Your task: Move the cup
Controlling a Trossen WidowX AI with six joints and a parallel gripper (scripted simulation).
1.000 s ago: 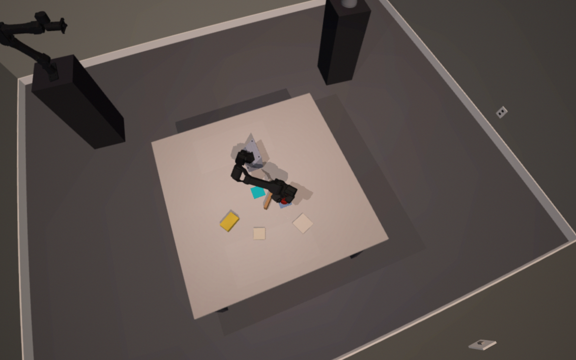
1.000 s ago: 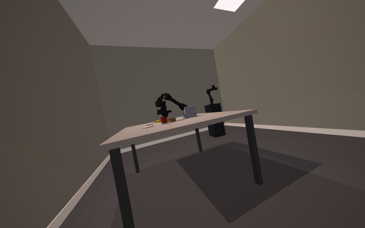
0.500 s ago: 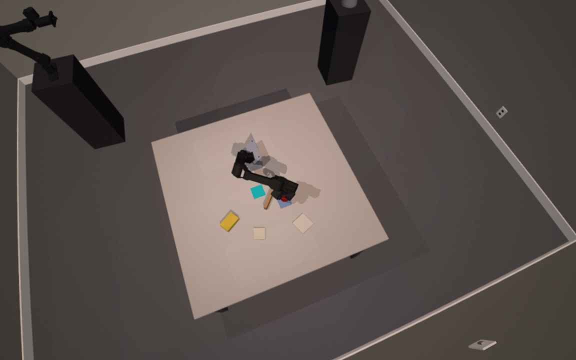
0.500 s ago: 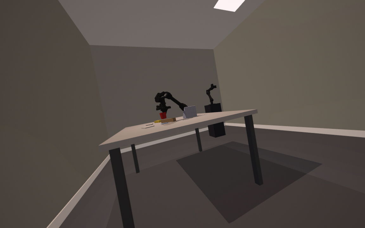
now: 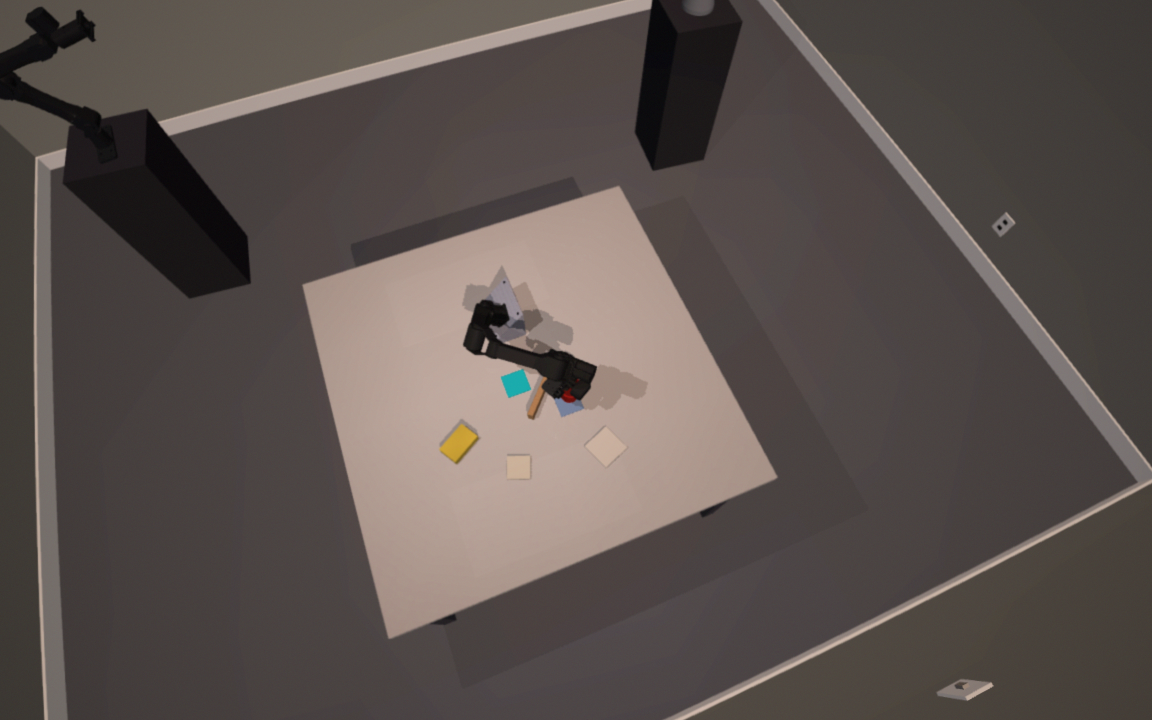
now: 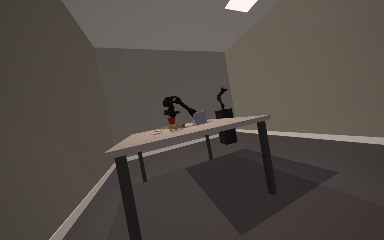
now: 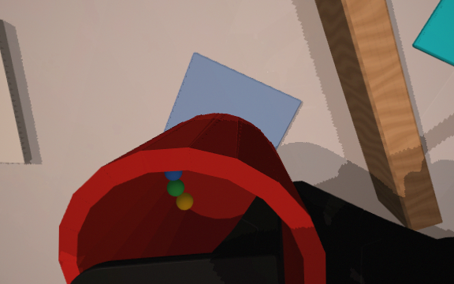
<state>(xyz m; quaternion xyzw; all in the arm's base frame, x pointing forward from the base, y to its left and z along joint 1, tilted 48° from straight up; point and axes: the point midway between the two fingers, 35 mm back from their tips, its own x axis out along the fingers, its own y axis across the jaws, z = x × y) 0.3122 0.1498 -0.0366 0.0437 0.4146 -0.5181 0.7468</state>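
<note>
Now: the teal pad 9 cm behind my gripper tip, 14 cm to the right of it and 11 cm below it. Round my gripper tip: blue-grey pad 2 cm ahead, 1 cm to the left, 11 cm below; small tan square 20 cm ahead, 21 cm to the right, 10 cm below; wooden bar 4 cm behind, 6 cm to the right, 9 cm below.
</note>
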